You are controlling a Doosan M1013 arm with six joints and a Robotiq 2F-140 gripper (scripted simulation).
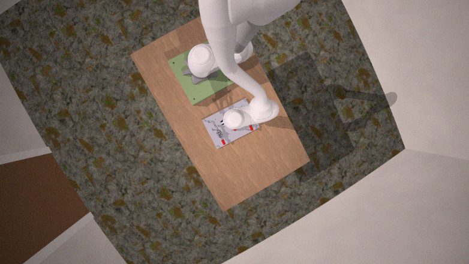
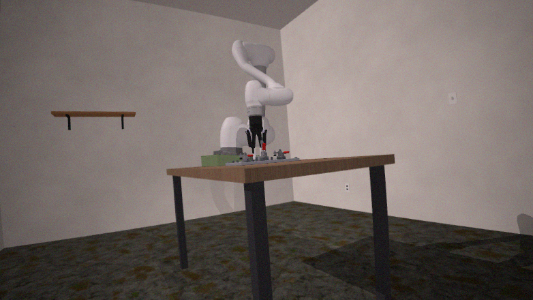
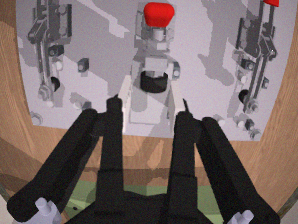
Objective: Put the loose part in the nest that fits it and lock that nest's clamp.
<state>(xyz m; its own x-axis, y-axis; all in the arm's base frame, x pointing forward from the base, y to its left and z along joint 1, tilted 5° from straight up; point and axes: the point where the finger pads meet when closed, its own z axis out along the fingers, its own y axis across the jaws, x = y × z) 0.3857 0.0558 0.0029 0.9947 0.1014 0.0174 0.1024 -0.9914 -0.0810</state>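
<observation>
Now: hand 30 mm above the loose part. From my hand the other things lie so: grey fixture plate (40 mm ahead, 50 mm below).
</observation>
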